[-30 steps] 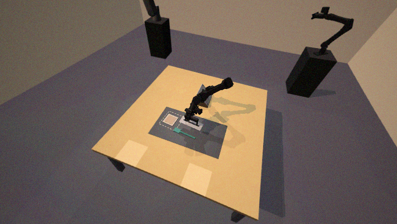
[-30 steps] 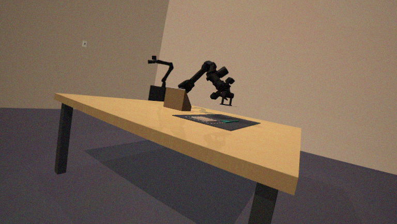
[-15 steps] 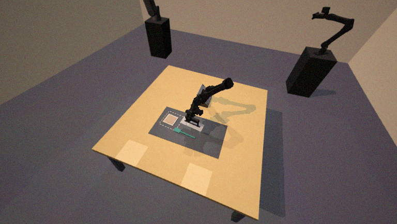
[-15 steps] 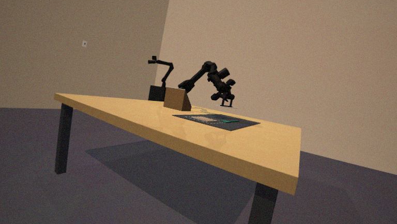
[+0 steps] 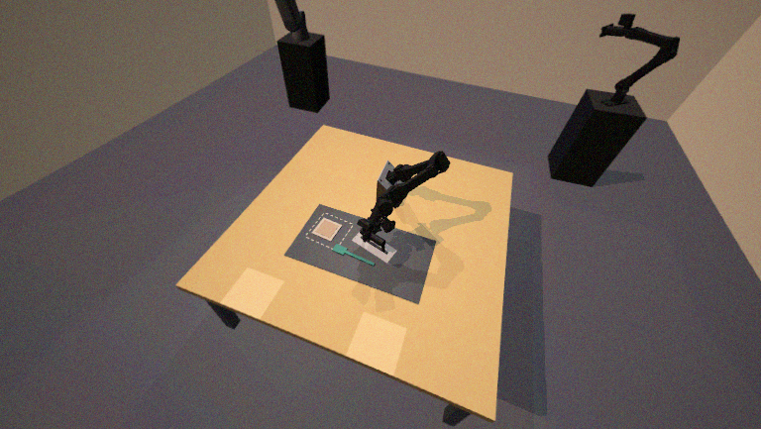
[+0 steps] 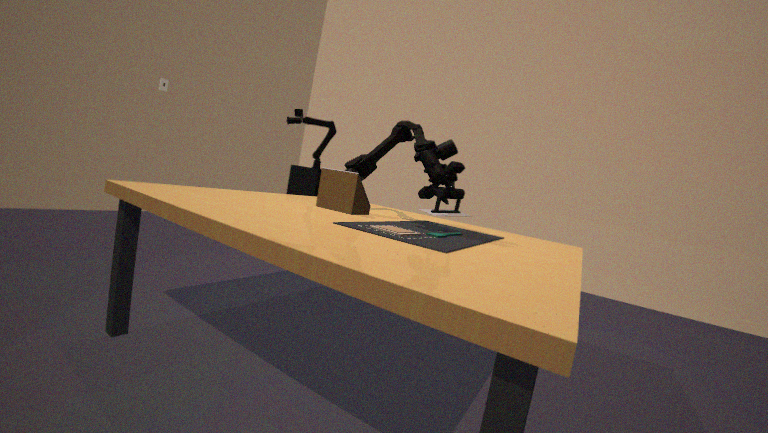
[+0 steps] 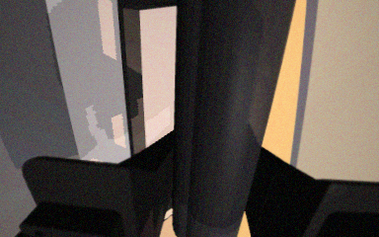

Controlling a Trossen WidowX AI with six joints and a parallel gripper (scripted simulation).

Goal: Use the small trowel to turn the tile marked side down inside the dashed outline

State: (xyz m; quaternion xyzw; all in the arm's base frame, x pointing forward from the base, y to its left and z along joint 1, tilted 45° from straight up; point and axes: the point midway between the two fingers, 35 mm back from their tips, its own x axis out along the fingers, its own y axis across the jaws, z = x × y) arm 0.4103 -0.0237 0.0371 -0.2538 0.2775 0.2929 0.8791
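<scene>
Now: the trowel 3 cm behind my gripper tip, 1 cm to the left of it and 1 cm below it. The rest, counted from my gripper tip: teal strip (2 cm ahead, 7 cm to the right, 11 cm below); then tile (8 cm behind, 23 cm to the right, 11 cm below); then dark grey mat (3 cm behind, 3 cm to the right, 13 cm below).
</scene>
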